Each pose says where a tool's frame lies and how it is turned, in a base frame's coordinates. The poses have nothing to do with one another.
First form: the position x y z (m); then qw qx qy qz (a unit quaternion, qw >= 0).
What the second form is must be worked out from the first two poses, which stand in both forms.
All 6 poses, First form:
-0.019 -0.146 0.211 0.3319 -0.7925 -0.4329 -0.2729
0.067 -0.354 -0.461 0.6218 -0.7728 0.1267 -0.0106
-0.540 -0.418 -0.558 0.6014 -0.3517 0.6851 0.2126
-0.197 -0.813 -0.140 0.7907 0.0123 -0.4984 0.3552
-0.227 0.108 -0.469 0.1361 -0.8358 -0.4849 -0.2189
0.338 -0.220 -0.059 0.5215 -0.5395 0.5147 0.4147
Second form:
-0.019 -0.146 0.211 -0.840 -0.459 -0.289 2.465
0.067 -0.354 -0.461 -0.987 0.162 -0.014 1.800
-0.540 -0.418 -0.558 -0.440 0.858 0.266 1.851
-0.197 -0.813 -0.140 0.020 -0.814 0.580 1.318
-0.227 0.108 -0.469 -0.844 -0.489 -0.221 2.869
0.338 -0.220 -0.059 -0.632 0.603 0.486 2.044

